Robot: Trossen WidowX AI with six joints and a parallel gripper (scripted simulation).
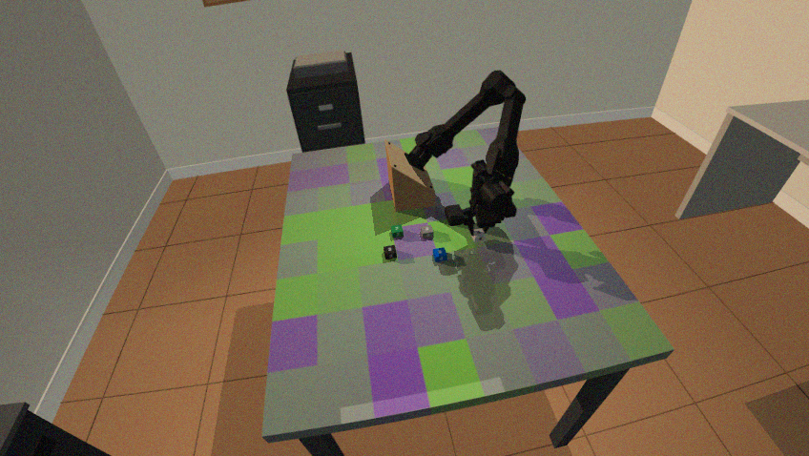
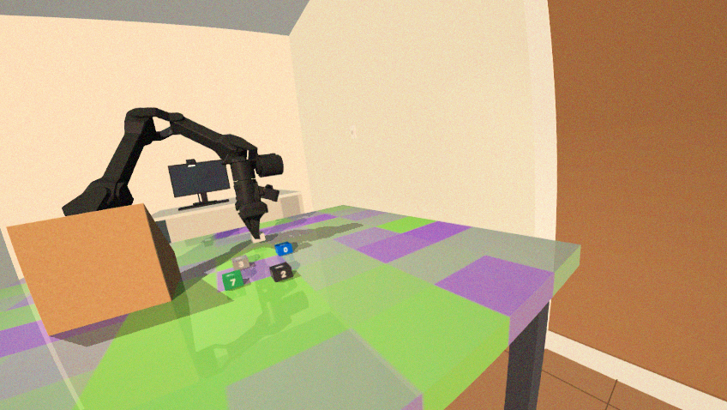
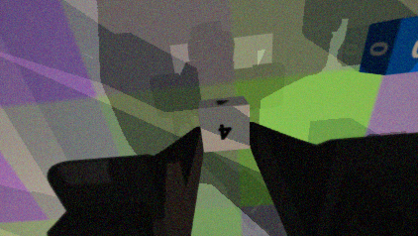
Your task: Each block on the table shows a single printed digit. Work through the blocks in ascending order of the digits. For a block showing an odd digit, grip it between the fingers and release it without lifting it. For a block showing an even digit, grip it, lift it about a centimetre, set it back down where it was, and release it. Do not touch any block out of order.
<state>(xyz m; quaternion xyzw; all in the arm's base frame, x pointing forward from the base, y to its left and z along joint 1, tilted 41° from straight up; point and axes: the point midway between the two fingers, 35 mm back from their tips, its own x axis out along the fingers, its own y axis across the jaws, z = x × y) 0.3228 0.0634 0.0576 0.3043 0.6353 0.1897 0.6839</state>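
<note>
Right now my gripper tip is 1 cm short of the white block. Also, from my gripper tip: grey block: 7 cm behind, 13 cm to the right, 1 cm below; then blue block: 3 cm ahead, 13 cm to the right, 1 cm below; then green block: 11 cm behind, 21 cm to the right, 1 cm below.
</note>
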